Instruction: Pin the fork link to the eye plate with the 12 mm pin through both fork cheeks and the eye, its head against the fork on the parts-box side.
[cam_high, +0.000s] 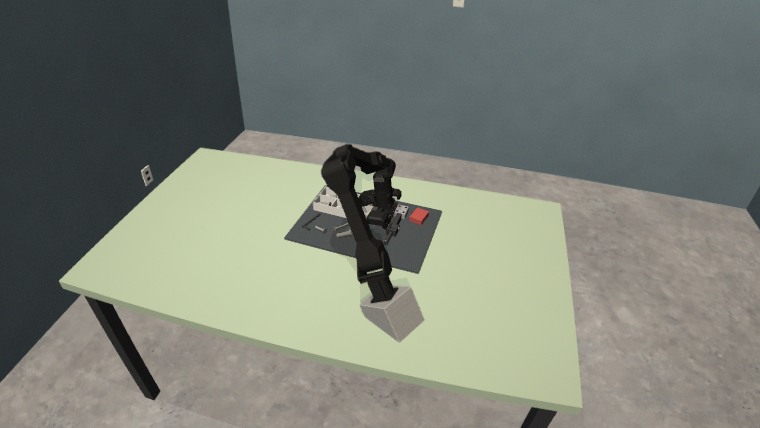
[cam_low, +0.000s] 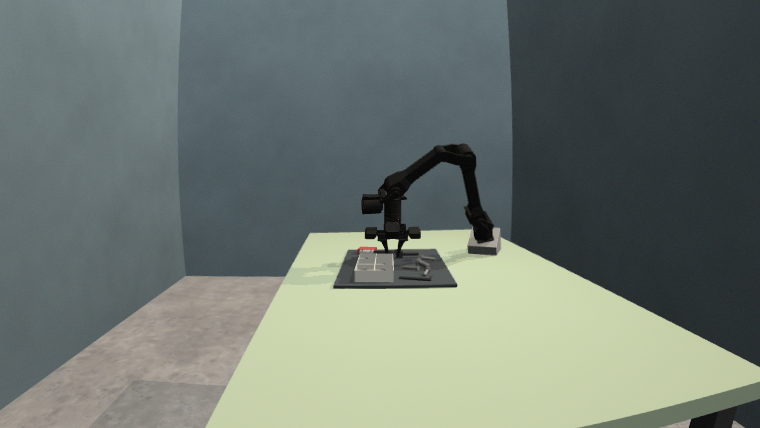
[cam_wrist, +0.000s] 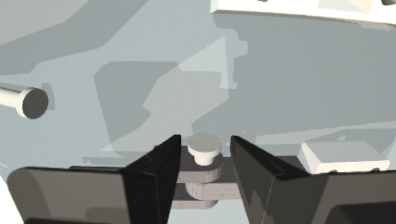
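My gripper is now 2 cm short of the eye plate, 3 cm to the left of it and 3 cm above it. Round my hand: red block 10 cm ahead, 9 cm to the right, 3 cm below; white parts box 4 cm ahead, 17 cm to the left, 3 cm below; mat 1 cm behind, 7 cm to the left, 5 cm below.
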